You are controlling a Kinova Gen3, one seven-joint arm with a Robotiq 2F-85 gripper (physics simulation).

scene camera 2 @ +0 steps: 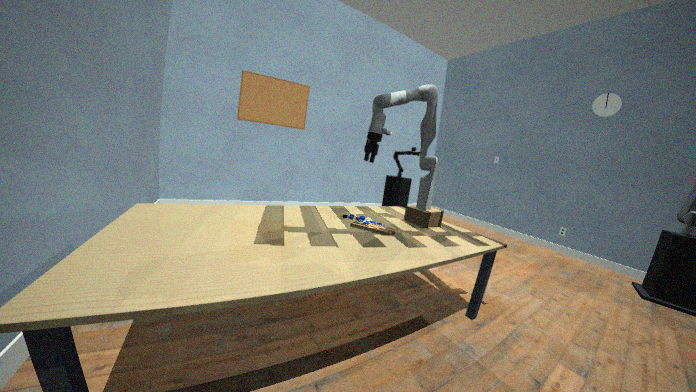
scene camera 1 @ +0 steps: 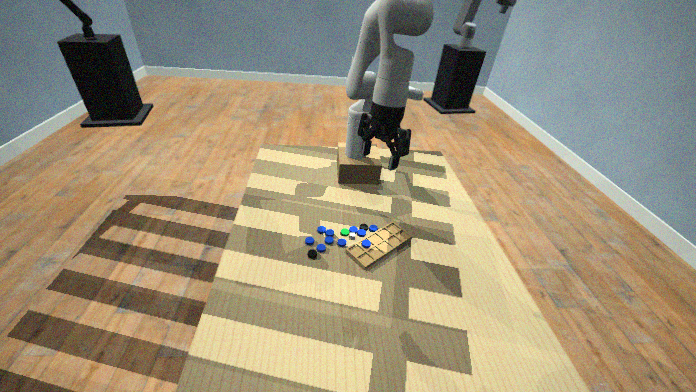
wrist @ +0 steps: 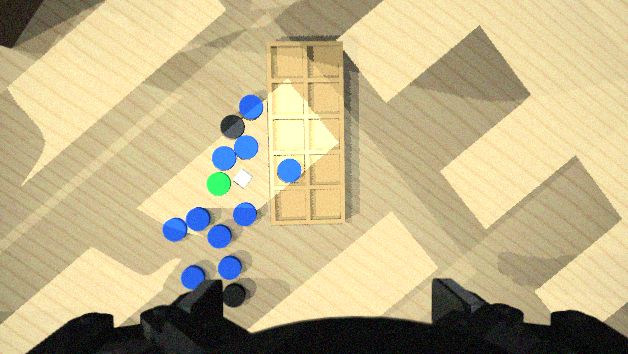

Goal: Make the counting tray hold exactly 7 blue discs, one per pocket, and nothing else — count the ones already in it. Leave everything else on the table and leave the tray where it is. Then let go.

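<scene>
The wooden counting tray (scene camera 1: 389,253) (scene camera 2: 372,230) (wrist: 343,165) has two columns of five pockets. One blue disc (scene camera 1: 366,243) (wrist: 289,170) lies in it, in the wrist view's left column, fourth pocket from the top. The other pockets are empty. Several blue discs lie loose on the table beside the tray, among them one near its side (wrist: 251,107), one lower down (wrist: 245,214) and one far out (wrist: 174,229). My gripper (scene camera 1: 381,159) (scene camera 2: 369,160) (wrist: 327,302) is open and empty, high above the table. Its left finger partly overlaps the loose discs in the wrist view.
A black disc (scene camera 1: 364,227) (wrist: 232,126), another black disc (scene camera 1: 312,254) (wrist: 234,295), a green disc (scene camera 1: 345,232) (wrist: 218,184) and a small white cube (scene camera 1: 352,235) (wrist: 243,178) lie among the loose blue discs. The arm's base block (scene camera 1: 359,173) (scene camera 2: 423,217) stands behind them.
</scene>
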